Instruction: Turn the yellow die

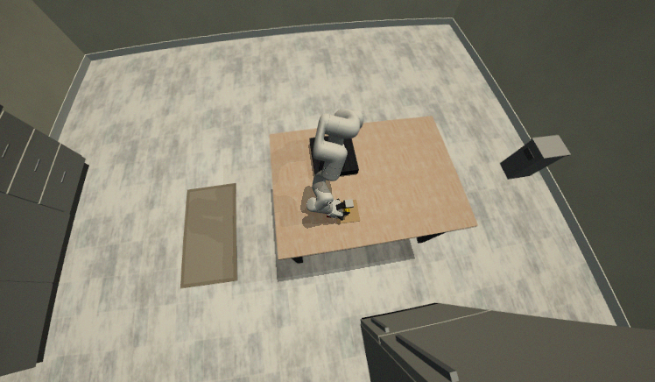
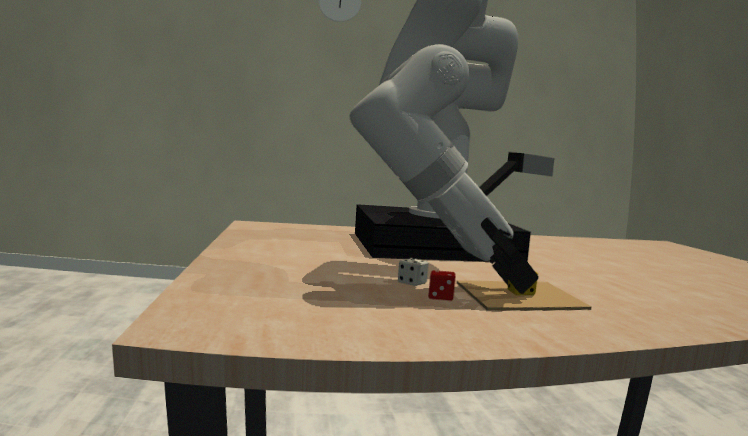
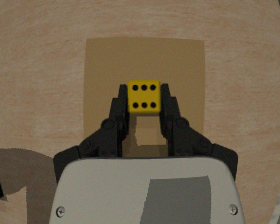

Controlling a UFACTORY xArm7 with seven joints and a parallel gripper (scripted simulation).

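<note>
Now: the yellow die 10 mm to the left of my hand and 10 mm below it. The rest, counted from my hand: white die 120 mm to the right, 60 mm behind, 20 mm below; then red die 100 mm to the right, 20 mm below, 10 mm ahead; then tan mat 30 mm below, 10 mm to the left.
</note>
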